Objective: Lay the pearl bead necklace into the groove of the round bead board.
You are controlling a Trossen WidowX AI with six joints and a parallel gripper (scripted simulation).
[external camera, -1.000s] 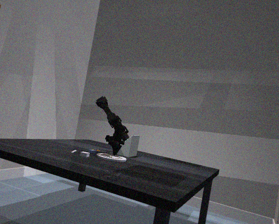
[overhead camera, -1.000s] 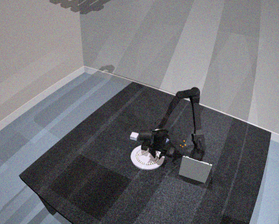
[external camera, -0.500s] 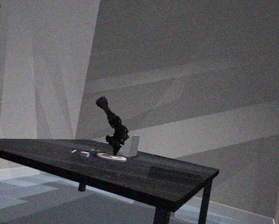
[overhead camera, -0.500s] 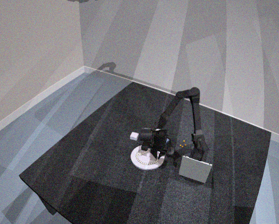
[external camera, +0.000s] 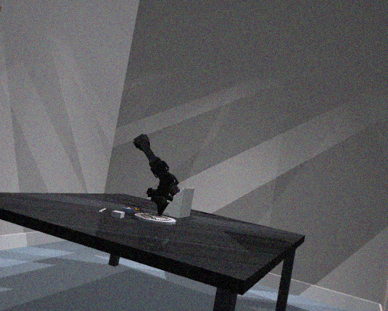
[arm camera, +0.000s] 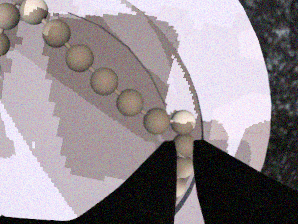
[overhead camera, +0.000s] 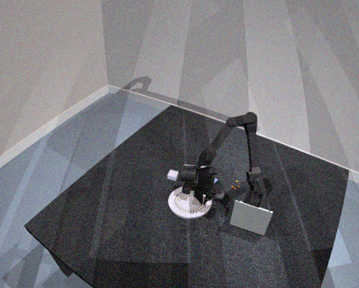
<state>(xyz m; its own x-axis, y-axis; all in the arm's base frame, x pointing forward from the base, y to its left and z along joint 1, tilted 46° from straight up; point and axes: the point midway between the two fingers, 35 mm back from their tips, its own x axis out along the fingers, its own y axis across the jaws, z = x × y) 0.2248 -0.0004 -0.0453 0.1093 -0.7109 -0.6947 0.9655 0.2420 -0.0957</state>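
My gripper tip is now 6 cm short of the round white bead board, 1 cm to the right of it and 1 cm above it. The rest, counted from my gripper tip: small white block: 23 cm ahead, 8 cm to the right; small blue cube: 4 cm ahead, 16 cm to the right, 1 cm below; thin white stick: 18 cm ahead, 21 cm to the right, 1 cm below.
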